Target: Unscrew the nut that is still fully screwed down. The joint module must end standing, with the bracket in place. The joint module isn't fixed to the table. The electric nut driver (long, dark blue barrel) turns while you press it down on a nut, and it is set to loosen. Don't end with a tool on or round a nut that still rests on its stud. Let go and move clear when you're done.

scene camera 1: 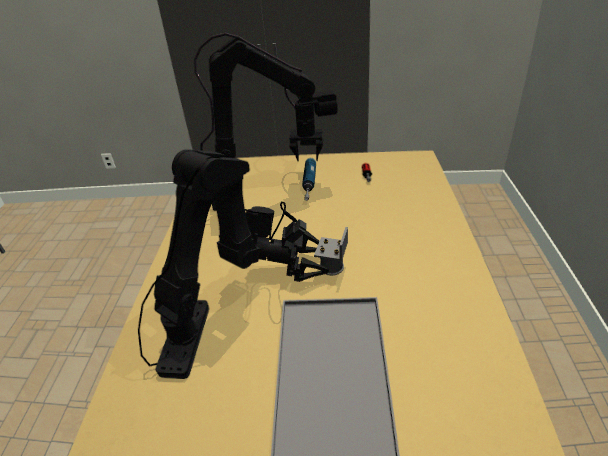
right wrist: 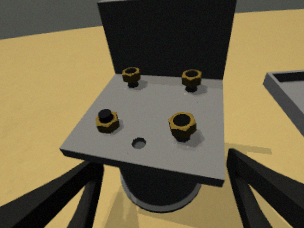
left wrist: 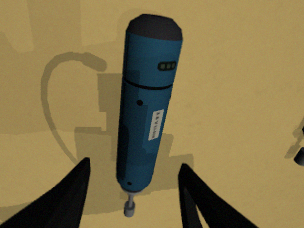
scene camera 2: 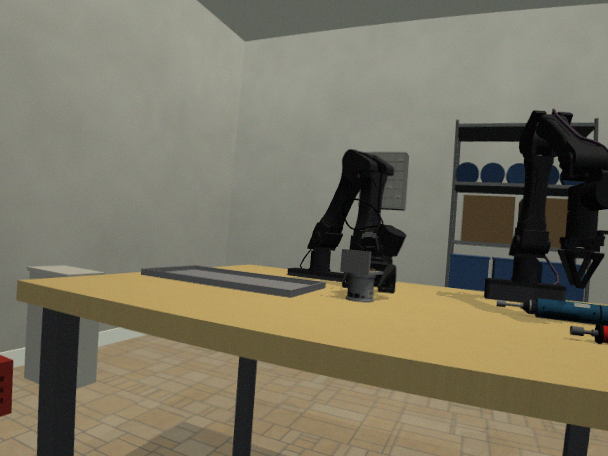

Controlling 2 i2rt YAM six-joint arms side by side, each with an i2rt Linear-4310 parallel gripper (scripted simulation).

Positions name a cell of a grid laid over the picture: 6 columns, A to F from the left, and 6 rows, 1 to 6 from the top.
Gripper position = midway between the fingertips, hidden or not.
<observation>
In view: my left gripper (scene camera 2: F4), my right gripper (scene camera 1: D4), an electric nut driver (left wrist: D2), a bracket (right wrist: D2), a grey tray (scene camera 1: D6) and a joint module (scene camera 2: D4).
The grey tray is seen too in scene camera 2 (scene camera 2: C4). The joint module also shows in the right wrist view (right wrist: D6). My left gripper is seen too in scene camera 1 (scene camera 1: D3) and in the left wrist view (left wrist: C5). The right wrist view misses the electric nut driver: it is out of frame. The left wrist view does not show the bracket: it is out of frame.
</observation>
